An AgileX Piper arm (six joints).
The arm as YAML. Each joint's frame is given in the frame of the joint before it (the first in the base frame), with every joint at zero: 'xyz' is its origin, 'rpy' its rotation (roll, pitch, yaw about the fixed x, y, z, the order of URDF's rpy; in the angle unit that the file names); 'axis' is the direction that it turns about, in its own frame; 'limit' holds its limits. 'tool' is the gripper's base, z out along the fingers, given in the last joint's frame.
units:
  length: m
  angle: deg
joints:
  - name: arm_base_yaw
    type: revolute
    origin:
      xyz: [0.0, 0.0, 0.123]
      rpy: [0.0, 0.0, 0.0]
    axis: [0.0, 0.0, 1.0]
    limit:
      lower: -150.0
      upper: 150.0
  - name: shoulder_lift
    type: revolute
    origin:
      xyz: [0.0, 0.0, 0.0]
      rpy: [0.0, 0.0, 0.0]
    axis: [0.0, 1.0, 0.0]
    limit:
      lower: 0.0
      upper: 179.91
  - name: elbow
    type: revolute
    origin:
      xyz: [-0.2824, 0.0, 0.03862]
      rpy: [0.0, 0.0, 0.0]
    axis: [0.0, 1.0, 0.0]
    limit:
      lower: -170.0
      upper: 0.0
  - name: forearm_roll
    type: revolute
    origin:
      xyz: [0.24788, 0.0, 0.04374]
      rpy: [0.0, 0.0, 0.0]
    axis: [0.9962, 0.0, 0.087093]
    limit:
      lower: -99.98
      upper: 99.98
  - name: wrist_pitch
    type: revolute
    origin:
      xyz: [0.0, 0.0, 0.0]
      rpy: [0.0, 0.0, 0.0]
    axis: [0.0, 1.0, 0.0]
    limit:
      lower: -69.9
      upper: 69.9
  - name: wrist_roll
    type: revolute
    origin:
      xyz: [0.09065, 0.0, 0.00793]
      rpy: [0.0, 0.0, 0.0]
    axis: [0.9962, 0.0, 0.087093]
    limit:
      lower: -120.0
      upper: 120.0
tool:
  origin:
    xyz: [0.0, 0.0, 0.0]
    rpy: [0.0, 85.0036, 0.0]
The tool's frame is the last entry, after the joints.
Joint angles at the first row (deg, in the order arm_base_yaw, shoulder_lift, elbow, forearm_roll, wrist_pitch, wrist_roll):
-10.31 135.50 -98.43 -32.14 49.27 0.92
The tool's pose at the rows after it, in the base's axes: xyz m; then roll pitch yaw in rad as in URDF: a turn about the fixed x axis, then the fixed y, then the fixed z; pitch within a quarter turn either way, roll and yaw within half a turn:
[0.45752 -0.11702 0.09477 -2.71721 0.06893 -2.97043]
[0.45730 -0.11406 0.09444 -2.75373 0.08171 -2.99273]
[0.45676 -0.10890 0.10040 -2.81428 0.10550 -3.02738]
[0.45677 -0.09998 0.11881 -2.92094 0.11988 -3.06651]
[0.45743 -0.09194 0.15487 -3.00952 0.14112 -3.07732]
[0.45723 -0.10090 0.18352 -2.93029 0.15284 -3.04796]
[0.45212 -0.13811 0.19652 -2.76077 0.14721 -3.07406]
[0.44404 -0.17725 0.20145 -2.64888 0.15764 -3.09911]
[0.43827 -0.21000 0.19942 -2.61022 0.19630 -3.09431]
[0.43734 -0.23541 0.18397 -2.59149 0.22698 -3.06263]
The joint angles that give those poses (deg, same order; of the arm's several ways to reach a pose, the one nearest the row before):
-10.31 135.68 -98.44 -28.88 49.10 -1.78
-10.31 135.56 -98.43 -26.18 49.10 -2.12
-10.31 134.59 -98.44 -21.49 49.56 -3.15
-10.31 132.70 -99.92 -13.18 53.11 -6.76
-10.31 129.66 -103.13 -6.30 58.96 -10.66
-10.66 127.71 -105.94 -10.49 61.88 -11.06
-13.52 127.37 -107.31 -20.86 61.88 -7.96
-17.42 127.43 -107.55 -27.44 59.70 -6.76
-21.37 128.00 -107.60 -28.71 55.12 -8.42
-24.47 130.12 -107.60 -28.70 49.33 -10.83

